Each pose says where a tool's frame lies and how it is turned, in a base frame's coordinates. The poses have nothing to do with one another.
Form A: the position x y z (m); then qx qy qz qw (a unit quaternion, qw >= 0).
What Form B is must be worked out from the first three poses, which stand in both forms.
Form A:
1: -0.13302, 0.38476, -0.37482, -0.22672, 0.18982, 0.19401, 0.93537
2: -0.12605, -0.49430, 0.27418, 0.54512, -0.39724, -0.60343, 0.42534
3: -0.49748, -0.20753, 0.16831, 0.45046, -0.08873, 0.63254, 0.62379
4: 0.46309, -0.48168, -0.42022, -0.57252, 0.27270, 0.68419, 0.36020
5: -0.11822, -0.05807, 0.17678, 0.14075, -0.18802, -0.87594, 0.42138
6: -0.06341, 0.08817, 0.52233, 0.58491, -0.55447, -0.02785, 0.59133
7: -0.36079, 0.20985, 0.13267, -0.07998, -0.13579, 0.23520, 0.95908
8: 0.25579, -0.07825, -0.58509, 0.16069, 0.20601, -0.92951, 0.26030
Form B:
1: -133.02, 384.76, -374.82, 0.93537, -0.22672, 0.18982, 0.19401
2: -126.05, -494.30, 274.18, 0.42534, 0.54512, -0.39724, -0.60343
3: -497.48, -207.53, 168.31, 0.62379, 0.45046, -0.08873, 0.63254
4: 463.09, -481.68, -420.22, 0.36020, -0.57252, 0.27270, 0.68419
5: -118.22, -58.07, 176.78, 0.42138, 0.14075, -0.18802, -0.87594
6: -63.41, 88.17, 522.33, 0.59133, 0.58491, -0.55447, -0.02785
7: -360.79, 209.85, 132.67, 0.95908, -0.07998, -0.13579, 0.23520
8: 255.79, -78.25, -585.09, 0.26030, 0.16069, 0.20601, -0.92951
